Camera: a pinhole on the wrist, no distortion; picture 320 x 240 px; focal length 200.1 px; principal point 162.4 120.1 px. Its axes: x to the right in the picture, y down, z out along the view. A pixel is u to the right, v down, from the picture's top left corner.
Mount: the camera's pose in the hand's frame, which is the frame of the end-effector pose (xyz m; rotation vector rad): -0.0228 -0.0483 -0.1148 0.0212 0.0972 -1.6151
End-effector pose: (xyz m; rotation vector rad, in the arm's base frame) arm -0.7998 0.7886 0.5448 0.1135 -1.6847 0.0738
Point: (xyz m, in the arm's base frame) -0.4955 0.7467 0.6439
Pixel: behind the camera
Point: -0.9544 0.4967 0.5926
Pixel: 286.1 178.4
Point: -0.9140 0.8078 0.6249
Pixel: 65.8 213.7
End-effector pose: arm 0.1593 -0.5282 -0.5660 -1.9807 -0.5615 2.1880
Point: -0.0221 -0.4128 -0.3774
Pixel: 255.5 53.0
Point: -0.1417 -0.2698 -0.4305
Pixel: 291.0 128.9
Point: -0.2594 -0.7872 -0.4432
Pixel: 84.4 61.1
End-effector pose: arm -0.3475 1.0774 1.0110 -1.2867 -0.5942 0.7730
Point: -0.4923 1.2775 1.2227
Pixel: 203.1 154.6
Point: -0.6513 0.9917 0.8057
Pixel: outside the picture
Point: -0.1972 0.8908 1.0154
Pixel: behind the camera
